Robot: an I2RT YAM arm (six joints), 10 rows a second.
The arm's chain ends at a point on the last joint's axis. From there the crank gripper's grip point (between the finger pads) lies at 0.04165 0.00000 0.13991 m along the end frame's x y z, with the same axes.
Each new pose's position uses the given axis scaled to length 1; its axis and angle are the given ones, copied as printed.
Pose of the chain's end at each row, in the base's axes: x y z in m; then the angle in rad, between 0 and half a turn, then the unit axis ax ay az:
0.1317 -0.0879 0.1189 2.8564 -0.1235 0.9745 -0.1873
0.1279 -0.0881 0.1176 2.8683 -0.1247 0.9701 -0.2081
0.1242 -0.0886 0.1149 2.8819 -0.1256 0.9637 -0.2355
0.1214 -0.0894 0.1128 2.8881 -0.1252 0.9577 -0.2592
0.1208 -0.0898 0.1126 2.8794 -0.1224 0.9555 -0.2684
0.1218 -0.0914 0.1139 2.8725 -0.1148 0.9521 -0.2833
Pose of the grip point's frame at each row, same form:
0.1377 -0.1451 -0.0153 2.8564 -0.1235 0.9745 -0.1873
0.1328 -0.1511 -0.0140 2.8683 -0.1247 0.9701 -0.2081
0.1280 -0.1590 -0.0129 2.8819 -0.1256 0.9637 -0.2355
0.1249 -0.1659 -0.0115 2.8881 -0.1252 0.9577 -0.2592
0.1255 -0.1684 -0.0103 2.8794 -0.1224 0.9555 -0.2684
0.1271 -0.1733 -0.0068 2.8725 -0.1148 0.9521 -0.2833

